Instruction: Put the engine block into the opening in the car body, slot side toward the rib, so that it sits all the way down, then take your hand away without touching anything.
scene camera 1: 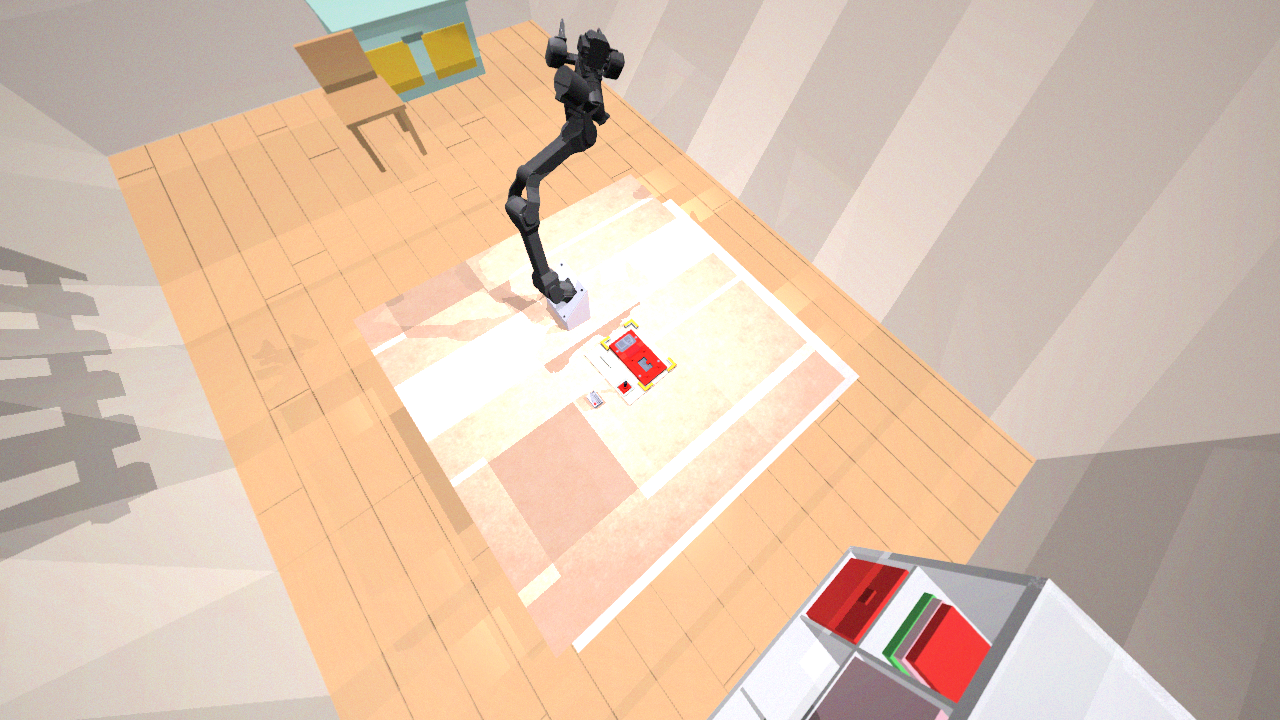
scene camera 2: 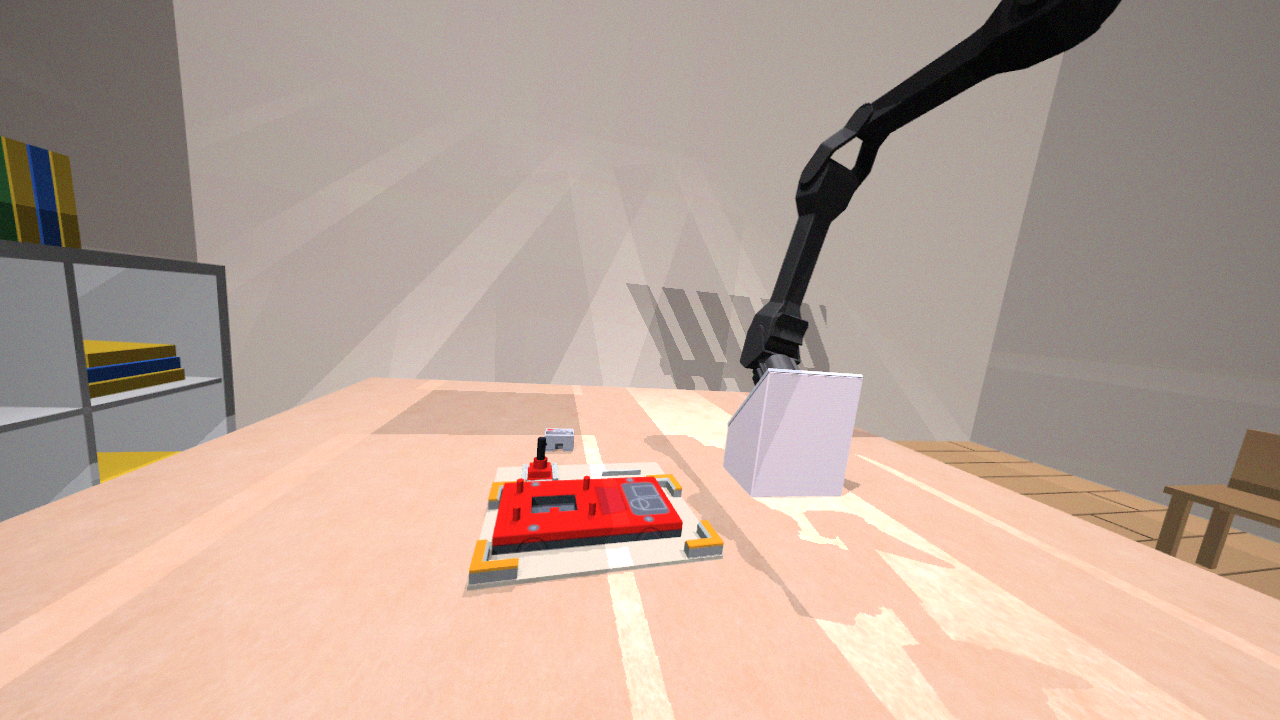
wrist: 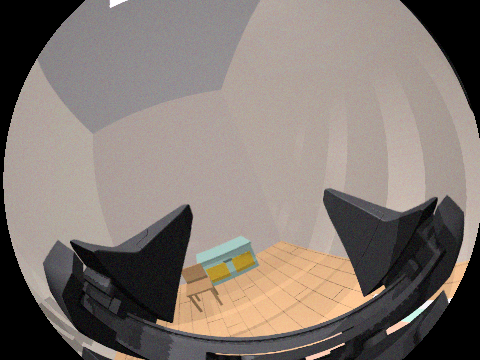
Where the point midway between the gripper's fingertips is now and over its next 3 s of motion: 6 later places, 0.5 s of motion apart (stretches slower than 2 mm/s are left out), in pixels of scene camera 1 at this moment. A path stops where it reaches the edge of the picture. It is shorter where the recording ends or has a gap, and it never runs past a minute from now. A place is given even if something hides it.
My gripper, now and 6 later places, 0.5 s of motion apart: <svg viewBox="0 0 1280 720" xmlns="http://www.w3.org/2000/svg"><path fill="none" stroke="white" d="M580 24L644 49L696 112L720 192L718 276L685 343L638 380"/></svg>
